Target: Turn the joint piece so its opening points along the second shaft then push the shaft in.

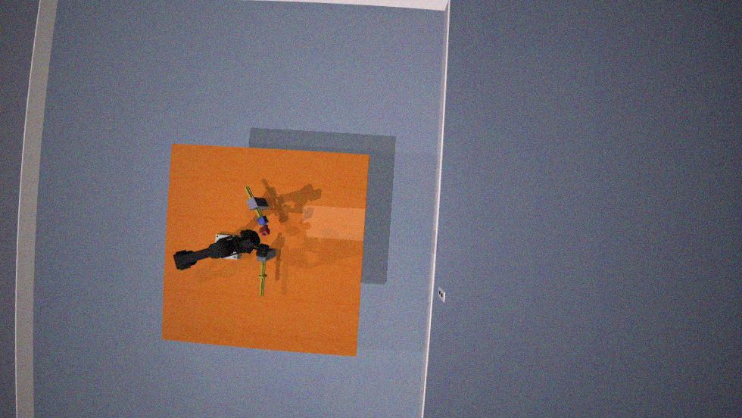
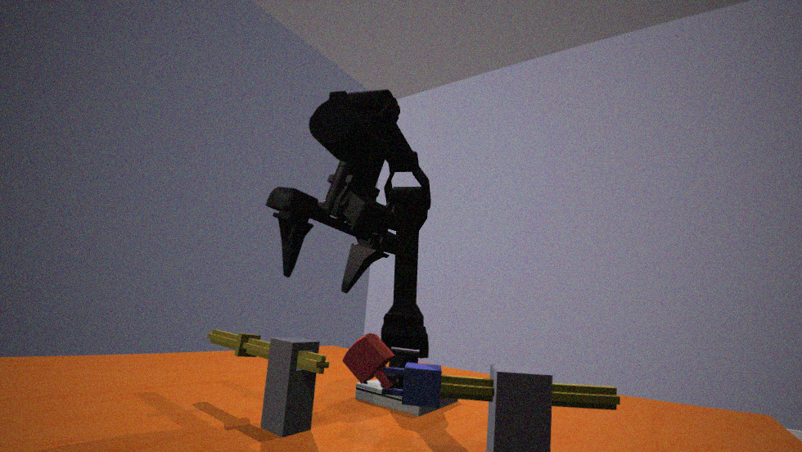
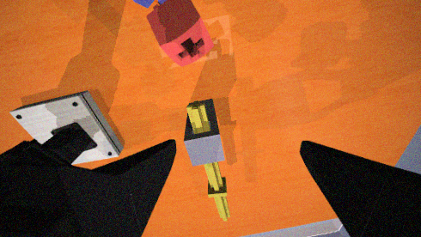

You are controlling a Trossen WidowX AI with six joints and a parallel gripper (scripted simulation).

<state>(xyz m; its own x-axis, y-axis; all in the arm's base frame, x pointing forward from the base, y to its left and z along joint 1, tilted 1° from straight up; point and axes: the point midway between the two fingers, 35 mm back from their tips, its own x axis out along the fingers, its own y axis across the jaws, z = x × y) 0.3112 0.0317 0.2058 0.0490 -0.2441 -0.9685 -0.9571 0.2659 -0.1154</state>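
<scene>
The dark red square joint piece lies 2 cm behind my gripper tip, 8 cm to the left of it and 8 cm below it.
</scene>
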